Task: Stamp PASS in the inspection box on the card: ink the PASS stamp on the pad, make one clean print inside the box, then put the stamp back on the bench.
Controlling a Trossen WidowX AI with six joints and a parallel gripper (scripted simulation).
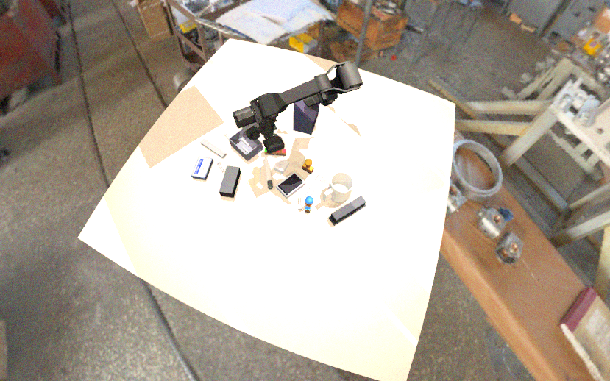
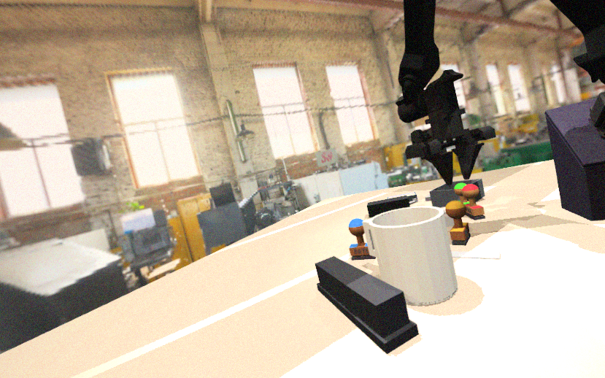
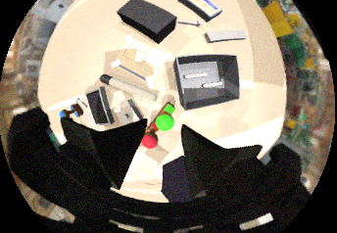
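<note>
Right now my gripper tip is 50 mm above the green-knobbed stamp. Also, from my gripper tip: dark marker (100 mm ahead, 60 mm below, 50 mm to the left); grey tray (100 mm to the right, 50 mm below, 10 mm ahead); red-knobbed stamp (50 mm below, 40 mm to the left, 20 mm behind).
</note>
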